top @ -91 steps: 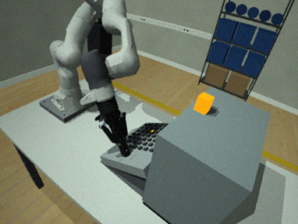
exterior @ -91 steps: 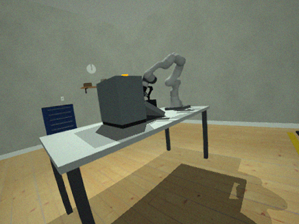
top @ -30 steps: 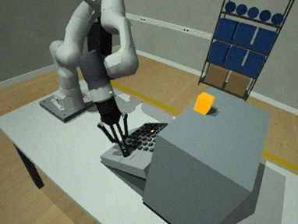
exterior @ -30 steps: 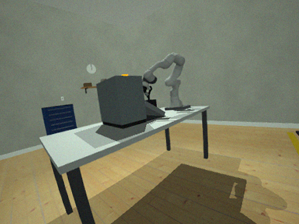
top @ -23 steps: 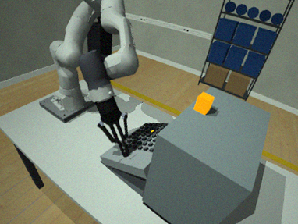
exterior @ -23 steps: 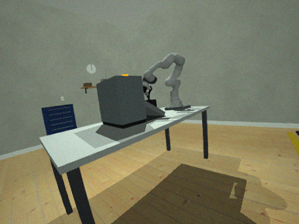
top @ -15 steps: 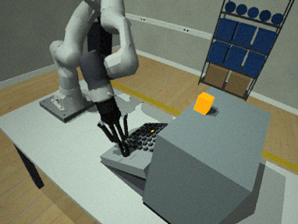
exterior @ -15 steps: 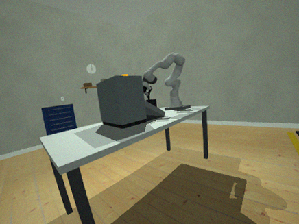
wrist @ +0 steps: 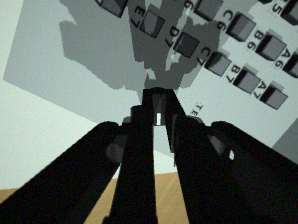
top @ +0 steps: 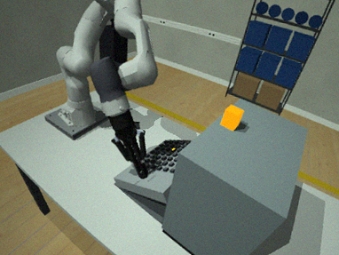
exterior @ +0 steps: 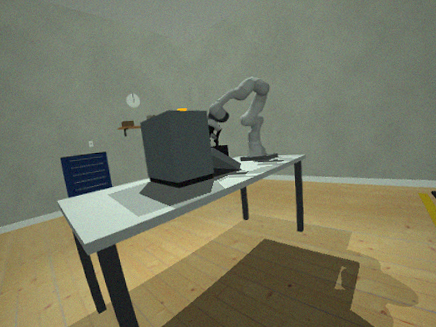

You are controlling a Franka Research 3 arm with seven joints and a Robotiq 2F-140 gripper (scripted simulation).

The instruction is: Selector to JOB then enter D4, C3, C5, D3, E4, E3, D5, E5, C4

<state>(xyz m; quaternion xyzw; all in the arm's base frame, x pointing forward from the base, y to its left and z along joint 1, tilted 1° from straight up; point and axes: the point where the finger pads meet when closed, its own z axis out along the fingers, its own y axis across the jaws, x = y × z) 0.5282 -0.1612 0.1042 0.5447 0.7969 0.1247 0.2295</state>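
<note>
The selector knob is 1 cm ahead of my hand, 1 cm to the right of it and 2 cm below it. Round my hand: key: 6 cm ahead, 15 cm to the left, 1 cm below.
</note>
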